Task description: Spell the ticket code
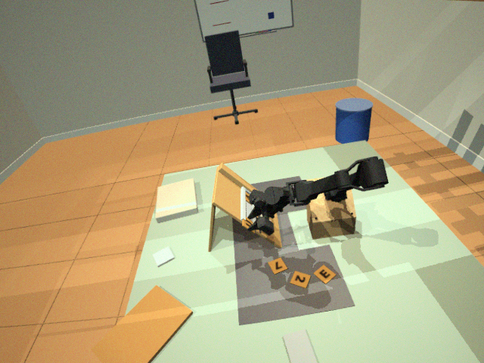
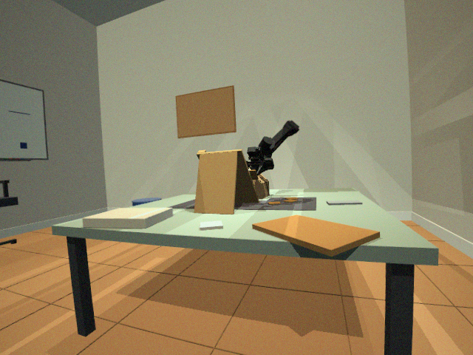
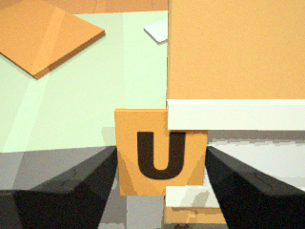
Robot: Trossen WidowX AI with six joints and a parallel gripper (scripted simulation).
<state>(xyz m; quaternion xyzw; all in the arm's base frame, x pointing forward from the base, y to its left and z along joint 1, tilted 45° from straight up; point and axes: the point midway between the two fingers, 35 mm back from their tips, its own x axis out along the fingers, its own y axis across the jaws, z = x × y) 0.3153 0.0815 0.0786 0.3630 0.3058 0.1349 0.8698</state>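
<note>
Right now the white ticket is 60 mm behind my gripper tip, 90 mm to the right of it and 90 mm below it. Round my gripper tip: orange panel 390 mm ahead, 320 mm to the left, 150 mm below; then grey mat 140 mm behind, 100 mm to the right, 160 mm below; then grey slab 130 mm behind, 420 mm to the left, 160 mm below.
</note>
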